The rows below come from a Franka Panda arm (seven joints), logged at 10 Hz.
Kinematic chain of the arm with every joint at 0, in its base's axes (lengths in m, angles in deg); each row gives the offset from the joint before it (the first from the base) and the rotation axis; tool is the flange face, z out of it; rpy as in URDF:
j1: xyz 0 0 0.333 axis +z
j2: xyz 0 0 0 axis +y
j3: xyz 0 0 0.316 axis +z
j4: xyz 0.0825 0 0 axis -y
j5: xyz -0.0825 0 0.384 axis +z
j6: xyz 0 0 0 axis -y
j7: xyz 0.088 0 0 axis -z
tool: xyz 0 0 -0.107 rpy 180 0 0
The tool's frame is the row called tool.
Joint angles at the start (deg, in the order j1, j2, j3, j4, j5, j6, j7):
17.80 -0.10 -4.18 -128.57 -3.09 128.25 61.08
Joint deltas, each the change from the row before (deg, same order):
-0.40 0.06 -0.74 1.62 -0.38 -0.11 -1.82
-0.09 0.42 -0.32 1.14 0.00 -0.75 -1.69
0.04 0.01 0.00 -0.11 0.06 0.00 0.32
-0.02 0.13 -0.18 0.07 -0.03 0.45 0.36
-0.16 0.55 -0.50 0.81 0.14 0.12 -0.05
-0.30 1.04 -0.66 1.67 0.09 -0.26 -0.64
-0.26 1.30 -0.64 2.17 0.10 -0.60 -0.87
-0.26 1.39 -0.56 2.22 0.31 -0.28 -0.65
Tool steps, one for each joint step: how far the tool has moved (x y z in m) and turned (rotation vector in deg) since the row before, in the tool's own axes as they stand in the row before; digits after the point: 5 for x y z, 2 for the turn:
0.01347 -0.00065 -0.01138 1.03 1.01 -0.85
0.00578 -0.00145 -0.00357 -0.08 0.04 -1.25
-0.00067 0.00017 0.00092 -0.07 -0.11 0.31
0.00220 -0.00002 0.00006 0.30 0.23 0.54
0.00753 -0.00027 -0.00102 0.31 0.17 0.70
0.01206 -0.00164 -0.00228 0.21 0.27 0.39
0.01274 -0.00330 -0.00304 0.10 0.27 0.11
0.01248 -0.00428 -0.00293 0.41 0.32 0.36

